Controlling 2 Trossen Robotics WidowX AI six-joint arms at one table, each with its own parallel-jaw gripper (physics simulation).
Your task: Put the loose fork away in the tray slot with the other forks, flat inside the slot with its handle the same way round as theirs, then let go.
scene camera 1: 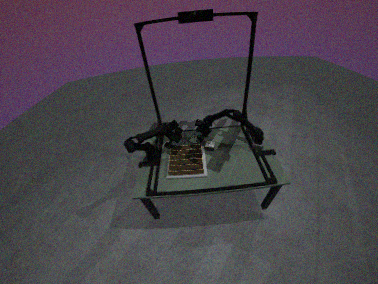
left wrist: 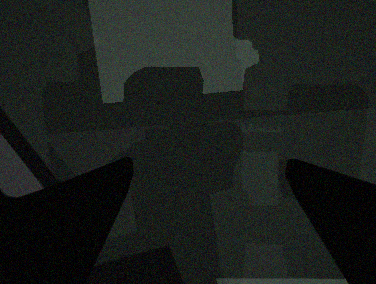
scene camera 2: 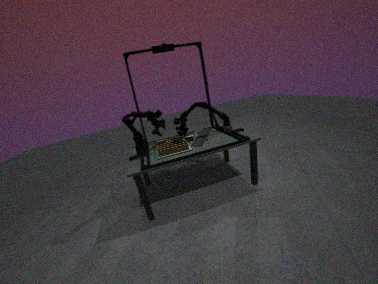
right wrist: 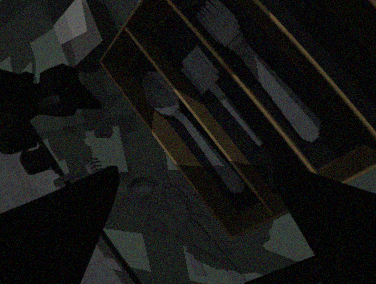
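The wooden cutlery tray (scene camera 1: 186, 172) (scene camera 2: 174, 152) (right wrist: 170, 143) lies on a white mat on the glass table (scene camera 1: 238, 172). In the right wrist view a fork (right wrist: 271, 93) lies in one slot, with a spatula (right wrist: 199, 69) and a spoon (right wrist: 158, 90) in the slots beside it. A small loose fork (right wrist: 88, 167) lies on the table outside the tray's end. My left gripper (scene camera 1: 201, 138) (scene camera 2: 180, 131) (left wrist: 208, 165) is open and empty, low over the table behind the tray. My right gripper (scene camera 1: 168, 145) (scene camera 2: 157, 130) is open and empty above the tray's back left corner.
A pale block (scene camera 1: 210, 145) (right wrist: 74, 28) lies on the table behind the tray's right corner. A black frame (scene camera 1: 250, 70) rises from the table's back edge. The scene is very dim, with heavy arm shadows on the glass.
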